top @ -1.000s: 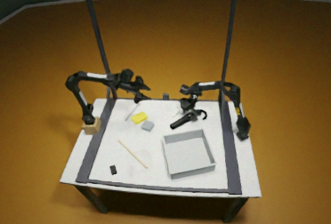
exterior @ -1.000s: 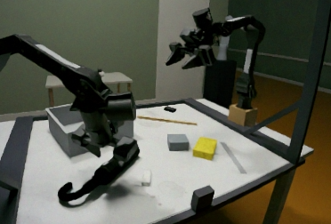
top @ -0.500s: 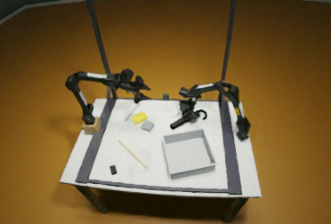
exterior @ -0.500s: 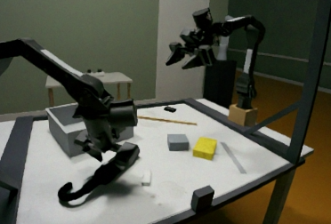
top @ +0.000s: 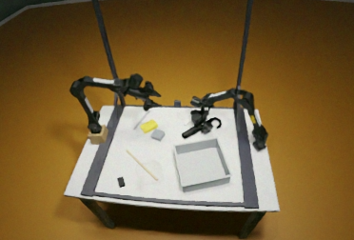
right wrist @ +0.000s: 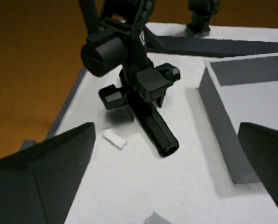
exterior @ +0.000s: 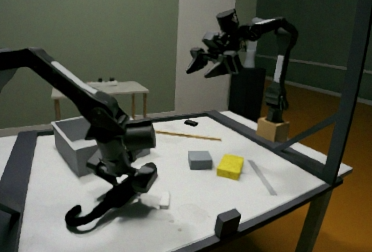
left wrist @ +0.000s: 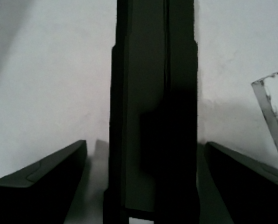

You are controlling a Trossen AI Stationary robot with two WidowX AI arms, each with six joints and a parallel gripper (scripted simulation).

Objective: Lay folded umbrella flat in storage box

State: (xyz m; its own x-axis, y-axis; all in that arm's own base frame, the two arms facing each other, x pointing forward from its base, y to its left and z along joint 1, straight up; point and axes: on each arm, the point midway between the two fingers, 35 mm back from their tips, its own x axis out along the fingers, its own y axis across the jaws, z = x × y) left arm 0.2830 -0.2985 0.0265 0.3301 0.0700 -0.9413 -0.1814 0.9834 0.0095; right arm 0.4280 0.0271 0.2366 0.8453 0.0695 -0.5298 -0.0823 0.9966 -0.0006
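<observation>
My left hand is 30 mm above the black folded umbrella, 20 mm to the right of it and 10 mm short of it. From my left hand the other things lie so: small white piece: 90 mm to the right, 60 mm behind, 40 mm below; then grey storage box: 300 mm ahead, 20 mm to the left; then grey block: 270 mm to the right, 80 mm ahead, 30 mm below.
</observation>
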